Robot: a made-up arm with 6 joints. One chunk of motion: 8 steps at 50 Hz.
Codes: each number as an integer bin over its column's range. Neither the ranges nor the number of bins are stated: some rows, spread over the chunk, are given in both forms.
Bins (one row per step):
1: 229 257 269 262 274 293
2: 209 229 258 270 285 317
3: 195 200 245 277 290 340
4: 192 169 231 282 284 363
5: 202 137 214 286 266 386
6: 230 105 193 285 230 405
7: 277 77 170 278 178 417
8: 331 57 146 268 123 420
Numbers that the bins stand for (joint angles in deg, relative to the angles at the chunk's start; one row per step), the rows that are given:
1: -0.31 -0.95 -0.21 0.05 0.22 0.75
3: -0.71 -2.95 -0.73 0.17 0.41 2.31
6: -0.30 -6.30 -1.85 0.23 -0.30 4.47
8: 0.89 -7.99 -2.86 0.10 -1.56 4.97
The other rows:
2: -0.55 -1.93 -0.45 0.11 0.35 1.55
4: -0.75 -4.05 -1.03 0.21 0.33 3.08
5: -0.63 -5.17 -1.39 0.24 0.12 3.84
7: 0.25 -7.29 -2.34 0.18 -0.91 4.87

